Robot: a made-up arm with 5 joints. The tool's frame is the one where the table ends. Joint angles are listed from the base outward.
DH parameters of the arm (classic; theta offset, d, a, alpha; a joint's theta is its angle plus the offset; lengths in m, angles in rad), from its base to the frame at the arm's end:
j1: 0 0.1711 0 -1.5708
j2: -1.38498 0 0.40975 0
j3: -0.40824 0 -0.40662 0
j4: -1.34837 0 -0.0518 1.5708
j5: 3.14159 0.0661 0 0
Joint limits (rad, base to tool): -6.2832..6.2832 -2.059..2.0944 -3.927..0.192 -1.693..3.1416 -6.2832..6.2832
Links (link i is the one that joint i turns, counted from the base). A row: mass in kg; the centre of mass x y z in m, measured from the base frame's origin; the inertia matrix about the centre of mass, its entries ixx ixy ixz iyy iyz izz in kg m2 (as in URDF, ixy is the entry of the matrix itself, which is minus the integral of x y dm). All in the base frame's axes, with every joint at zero. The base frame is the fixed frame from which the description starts. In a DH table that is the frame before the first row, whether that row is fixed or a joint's. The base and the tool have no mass.
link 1: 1.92; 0.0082 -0.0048 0.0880; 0.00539 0 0 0.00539 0 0.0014
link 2: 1.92; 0.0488 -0.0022 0.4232; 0.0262 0 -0.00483 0.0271 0 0.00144
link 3: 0.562; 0.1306 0.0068 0.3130; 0.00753 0 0.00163 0.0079 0 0.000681
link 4: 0.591; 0.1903 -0.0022 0.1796; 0.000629 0 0 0.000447 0 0.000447
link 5: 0.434; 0.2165 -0.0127 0.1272; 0.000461 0 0 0.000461 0 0.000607
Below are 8 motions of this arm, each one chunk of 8 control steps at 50 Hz.
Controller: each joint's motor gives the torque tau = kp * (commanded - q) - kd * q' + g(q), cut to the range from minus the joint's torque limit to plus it. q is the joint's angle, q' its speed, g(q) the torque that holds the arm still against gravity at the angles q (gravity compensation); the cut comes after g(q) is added. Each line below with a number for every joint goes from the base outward.
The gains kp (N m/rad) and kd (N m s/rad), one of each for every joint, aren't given. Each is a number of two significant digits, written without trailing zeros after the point. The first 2 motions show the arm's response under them.
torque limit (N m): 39 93 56 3.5 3.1
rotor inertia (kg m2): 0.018 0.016 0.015 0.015 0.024
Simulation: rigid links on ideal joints. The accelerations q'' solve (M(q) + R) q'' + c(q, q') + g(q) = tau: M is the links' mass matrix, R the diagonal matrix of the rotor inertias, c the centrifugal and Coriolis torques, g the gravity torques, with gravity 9.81 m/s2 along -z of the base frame. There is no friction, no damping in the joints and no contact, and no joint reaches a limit. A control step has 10 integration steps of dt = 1/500 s. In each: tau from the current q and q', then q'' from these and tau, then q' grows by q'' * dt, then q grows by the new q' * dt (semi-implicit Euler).
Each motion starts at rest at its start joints. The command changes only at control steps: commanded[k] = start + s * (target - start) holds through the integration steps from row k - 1 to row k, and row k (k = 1, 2, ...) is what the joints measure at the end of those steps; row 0 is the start. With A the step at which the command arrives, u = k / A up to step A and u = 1 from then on. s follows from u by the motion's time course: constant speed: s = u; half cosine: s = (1 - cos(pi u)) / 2; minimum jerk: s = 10 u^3 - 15 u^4 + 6 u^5; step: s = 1 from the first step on.
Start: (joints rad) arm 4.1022 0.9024 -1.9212 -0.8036 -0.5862
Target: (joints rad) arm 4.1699 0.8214 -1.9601 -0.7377 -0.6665
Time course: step
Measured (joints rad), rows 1 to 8:
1: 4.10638 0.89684 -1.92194 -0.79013 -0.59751
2: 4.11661 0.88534 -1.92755 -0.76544 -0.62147
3: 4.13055 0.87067 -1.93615 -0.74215 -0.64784
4: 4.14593 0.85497 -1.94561 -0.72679 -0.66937
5: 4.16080 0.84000 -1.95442 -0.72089 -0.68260
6: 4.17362 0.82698 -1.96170 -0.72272 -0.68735
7: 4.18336 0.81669 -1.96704 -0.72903 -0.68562
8: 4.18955 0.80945 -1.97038 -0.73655 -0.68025
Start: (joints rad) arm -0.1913 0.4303 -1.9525 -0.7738 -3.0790
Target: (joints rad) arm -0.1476 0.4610 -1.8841 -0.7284 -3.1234
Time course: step
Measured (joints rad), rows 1 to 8:
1: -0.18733 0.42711 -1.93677 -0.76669 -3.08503
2: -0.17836 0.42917 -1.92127 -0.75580 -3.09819
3: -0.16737 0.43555 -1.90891 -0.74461 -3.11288
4: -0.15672 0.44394 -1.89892 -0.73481 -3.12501
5: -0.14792 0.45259 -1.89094 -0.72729 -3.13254
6: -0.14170 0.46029 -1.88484 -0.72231 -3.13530
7: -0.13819 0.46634 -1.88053 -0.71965 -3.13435
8: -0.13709 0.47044 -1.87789 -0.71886 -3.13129
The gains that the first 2 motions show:
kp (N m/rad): 290 360 270 16 20
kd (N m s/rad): 11 18 11 0.55 0.53
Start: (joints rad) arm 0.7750 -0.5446 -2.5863 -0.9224 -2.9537
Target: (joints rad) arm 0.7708 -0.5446 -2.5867 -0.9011 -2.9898
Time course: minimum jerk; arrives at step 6
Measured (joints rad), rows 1 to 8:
1: 0.77496 -0.54460 -2.58631 -0.92229 -2.95389
2: 0.77471 -0.54459 -2.58634 -0.92150 -2.95525
3: 0.77409 -0.54459 -2.58640 -0.91923 -2.95928
4: 0.77317 -0.54458 -2.58649 -0.91515 -2.96671
5: 0.77221 -0.54459 -2.58657 -0.90992 -2.97650
6: 0.77149 -0.54461 -2.58663 -0.90487 -2.98615
7: 0.77108 -0.54462 -2.58666 -0.90113 -2.99334
8: 0.77089 -0.54462 -2.58668 -0.89904 -2.99707

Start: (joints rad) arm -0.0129 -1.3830 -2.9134 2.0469 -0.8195
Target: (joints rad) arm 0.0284 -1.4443 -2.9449 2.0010 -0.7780
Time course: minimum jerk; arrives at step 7
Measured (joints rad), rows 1 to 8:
1: -0.01285 -1.38308 -2.91342 2.04682 -0.81936
2: -0.01242 -1.38367 -2.91360 2.04622 -0.81836
3: -0.01100 -1.38559 -2.91437 2.04425 -0.81523
4: -0.00790 -1.38969 -2.91633 2.04011 -0.80899
5: -0.00277 -1.39637 -2.91985 2.03348 -0.79985
6: 0.00415 -1.40534 -2.92489 2.02488 -0.78942
7: 0.01208 -1.41566 -2.93090 2.01548 -0.78005
8: 0.02008 -1.42622 -2.93710 2.00654 -0.77354

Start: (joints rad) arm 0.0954 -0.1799 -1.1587 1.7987 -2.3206
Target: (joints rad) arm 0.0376 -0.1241 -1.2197 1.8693 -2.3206
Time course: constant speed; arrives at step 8
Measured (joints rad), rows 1 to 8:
1: 0.09409 -0.17855 -1.16098 1.80148 -2.32074
2: 0.09049 -0.17543 -1.16588 1.80742 -2.32102
3: 0.08489 -0.17093 -1.17232 1.81518 -2.32129
4: 0.07798 -0.16546 -1.17947 1.82369 -2.32143
5: 0.07044 -0.15930 -1.18687 1.83241 -2.32139
6: 0.06273 -0.15267 -1.19431 1.84115 -2.32120
7: 0.05509 -0.14572 -1.20171 1.84988 -2.32093
8: 0.04759 -0.13860 -1.20910 1.85864 -2.32067

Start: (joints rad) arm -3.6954 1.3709 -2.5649 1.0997 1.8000
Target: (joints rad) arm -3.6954 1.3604 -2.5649 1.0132 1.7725
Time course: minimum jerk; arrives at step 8
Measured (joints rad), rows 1 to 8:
1: -3.69540 1.37088 -2.56487 1.09948 1.79993
2: -3.69540 1.37078 -2.56469 1.09786 1.79942
3: -3.69539 1.37049 -2.56429 1.09285 1.79777
4: -3.69538 1.36993 -2.56373 1.08288 1.79435
5: -3.69537 1.36905 -2.56319 1.06795 1.78908
6: -3.69536 1.36785 -2.56291 1.05010 1.78259
7: -3.69535 1.36637 -2.56303 1.03267 1.77615
8: -3.69536 1.36473 -2.56356 1.01891 1.77110

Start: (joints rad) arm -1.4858 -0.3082 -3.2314 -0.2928 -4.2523
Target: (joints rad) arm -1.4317 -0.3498 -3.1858 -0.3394 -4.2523
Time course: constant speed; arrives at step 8
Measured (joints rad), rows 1 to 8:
1: -1.48405 -0.30936 -3.22900 -0.29424 -4.25222
2: -1.47999 -0.31154 -3.22492 -0.29733 -4.25212
3: -1.47439 -0.31451 -3.21996 -0.30178 -4.25206
4: -1.46800 -0.31816 -3.21462 -0.30717 -4.25210
5: -1.46131 -0.32237 -3.20914 -0.31311 -4.25219
6: -1.45453 -0.32706 -3.20367 -0.31930 -4.25231
7: -1.44774 -0.33213 -3.19824 -0.32554 -4.25241
8: -1.44097 -0.33749 -3.19287 -0.33174 -4.25246

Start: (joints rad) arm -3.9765 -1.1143 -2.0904 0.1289 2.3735
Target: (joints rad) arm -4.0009 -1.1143 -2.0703 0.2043 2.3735
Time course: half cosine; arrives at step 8
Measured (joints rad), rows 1 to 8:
1: -3.97661 -1.11439 -2.09019 0.12933 2.37350
2: -3.97717 -1.11468 -2.08942 0.13138 2.37351
3: -3.97859 -1.11518 -2.08790 0.13643 2.37353
4: -3.98114 -1.11579 -2.08564 0.14519 2.37356
5: -3.98480 -1.11635 -2.08281 0.15730 2.37358
6: -3.98926 -1.11666 -2.07973 0.17143 2.37360
7: -3.99394 -1.11658 -2.07674 0.18557 2.37361
8: -3.99811 -1.11605 -2.07423 0.19747 2.37361

